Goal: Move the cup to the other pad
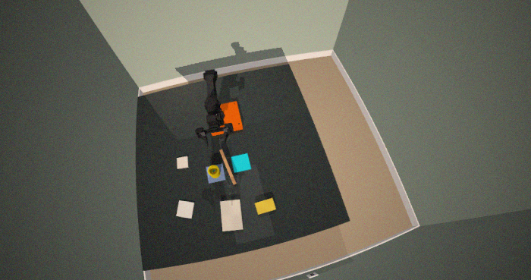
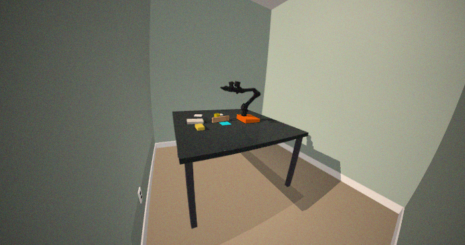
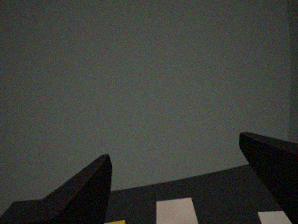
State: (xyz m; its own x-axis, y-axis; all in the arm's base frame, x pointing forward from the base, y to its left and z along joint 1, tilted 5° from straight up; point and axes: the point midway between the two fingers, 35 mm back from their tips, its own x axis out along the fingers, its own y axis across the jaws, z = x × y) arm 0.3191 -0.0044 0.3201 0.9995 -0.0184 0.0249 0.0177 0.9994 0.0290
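My gripper tip is 360 mm above the yellow cup, 80 mm to the left of it and 10 mm short of it. Round my gripper tip: blue pad: 410 mm below, 80 mm to the right, 10 mm ahead; then red marble: 380 mm below, 70 mm to the right, 30 mm ahead; then wooden bar: 380 mm below, 10 mm to the left, 10 mm behind.
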